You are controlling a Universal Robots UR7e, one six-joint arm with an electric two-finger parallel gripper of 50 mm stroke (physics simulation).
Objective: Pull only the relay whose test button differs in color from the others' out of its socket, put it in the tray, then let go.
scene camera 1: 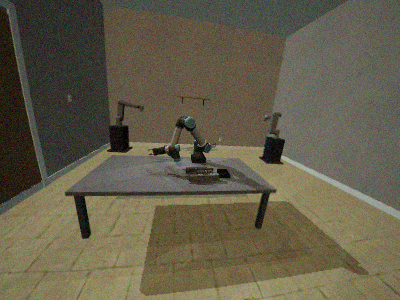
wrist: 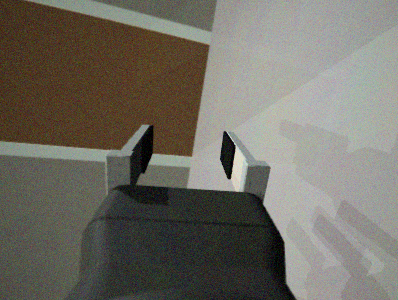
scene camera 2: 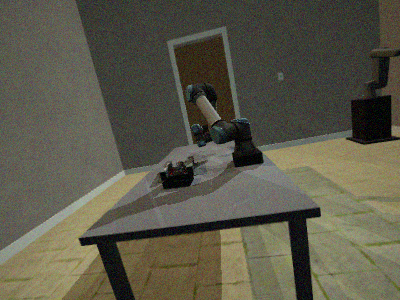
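Where they show: gripper, fingertip midpoint: [scene camera 1: 148, 152] [wrist: 187, 142]; arm's base at its link origin: [scene camera 1: 197, 156] [scene camera 2: 245, 152].
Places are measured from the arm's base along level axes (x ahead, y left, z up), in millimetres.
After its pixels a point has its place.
Note:
A row of small relays in sockets [scene camera 1: 200, 171] [scene camera 2: 175, 168] stands on the table right of its middle in scene camera 1. The relays are too small and dark to tell their test buttons' colors apart. A black box that looks like the tray [scene camera 1: 223, 173] {z -61, x 389, y 279 mm} [scene camera 2: 178, 181] {z -30, x 394, y 325 mm} stands close beside the row, on its right in scene camera 1. My gripper [scene camera 1: 151, 151] {z 124, x 338, y -564 mm} [wrist: 187, 142] {z 124, x 338, y -564 mm} is open, with nothing between its fingers. It points sideways above the table's back part, to the left of the relays and well apart from them. Relays and tray do not show in the wrist view.
The table [scene camera 1: 125, 175] {z -64, x 542, y -736 mm} [scene camera 2: 240, 200] {z -64, x 59, y 550 mm} carries the arm's black base [scene camera 1: 198, 157] {z 7, x 77, y 5 mm} [scene camera 2: 248, 154] {z 2, x -14, y 82 mm} near its back edge, behind the relays. Two other arms on black pedestals [scene camera 1: 119, 138] [scene camera 1: 272, 150] stand on the floor behind the table. A brown door [scene camera 2: 202, 60] [wrist: 100, 75] is in the wall.

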